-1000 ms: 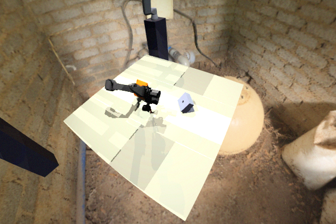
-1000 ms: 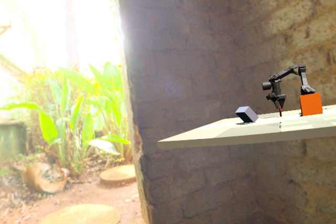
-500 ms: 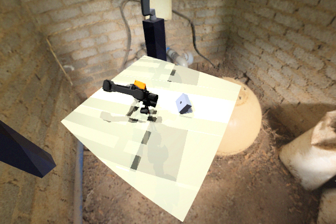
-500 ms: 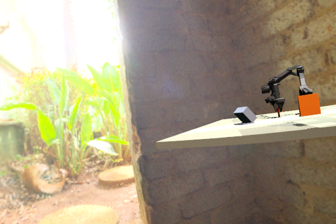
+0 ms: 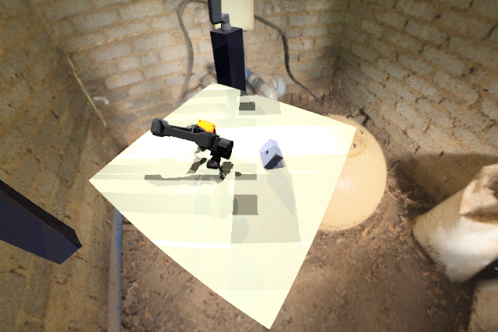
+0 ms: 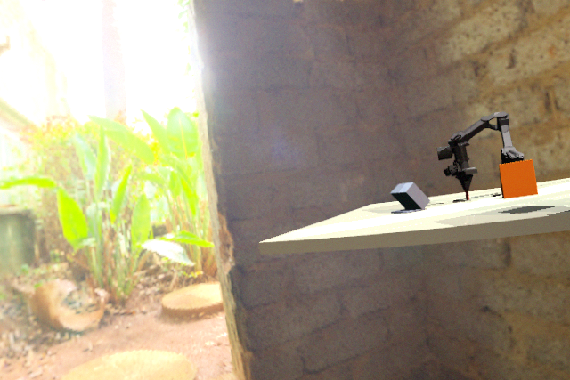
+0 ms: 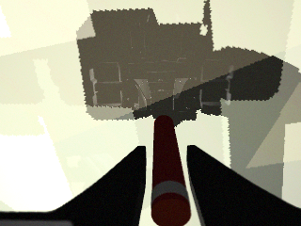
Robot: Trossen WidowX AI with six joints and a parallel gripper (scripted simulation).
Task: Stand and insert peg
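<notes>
The sloped panel is 22 cm to the left of my gripper tip, 20 cm ahead of it and 2 cm above it. The rest, counted from my gripper tip: red peg (2 cm above).
</notes>
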